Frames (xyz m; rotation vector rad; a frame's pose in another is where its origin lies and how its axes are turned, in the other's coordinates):
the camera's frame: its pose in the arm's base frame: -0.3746 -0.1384 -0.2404 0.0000 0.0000 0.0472
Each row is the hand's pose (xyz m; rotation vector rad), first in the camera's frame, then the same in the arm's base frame.
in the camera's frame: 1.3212 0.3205 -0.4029 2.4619 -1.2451 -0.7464
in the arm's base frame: 0.9300 0.2441 -0.6433 2.4821 -1.1826 -0.7341
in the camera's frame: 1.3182 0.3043 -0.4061 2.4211 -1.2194 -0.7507
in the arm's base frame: 0.9278 0.2278 -0.6465 2.4409 -1.1580 -0.7370
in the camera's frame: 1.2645 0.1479 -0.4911 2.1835 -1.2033 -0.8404
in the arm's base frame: 0.8815 0.0690 -0.7315 2.2031 -1.1472 -0.8209
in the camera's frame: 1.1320 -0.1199 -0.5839 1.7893 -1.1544 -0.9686
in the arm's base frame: 0.7618 -0.2048 -0.8243 1.8085 -1.1073 -0.9410
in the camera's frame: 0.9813 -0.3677 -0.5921 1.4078 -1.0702 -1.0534
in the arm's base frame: 0.6230 -0.4594 -0.8325 1.4264 -1.0321 -1.0194
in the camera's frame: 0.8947 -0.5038 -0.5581 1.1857 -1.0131 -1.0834
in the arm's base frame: 0.5429 -0.5994 -0.7985 1.2039 -0.9805 -1.0463
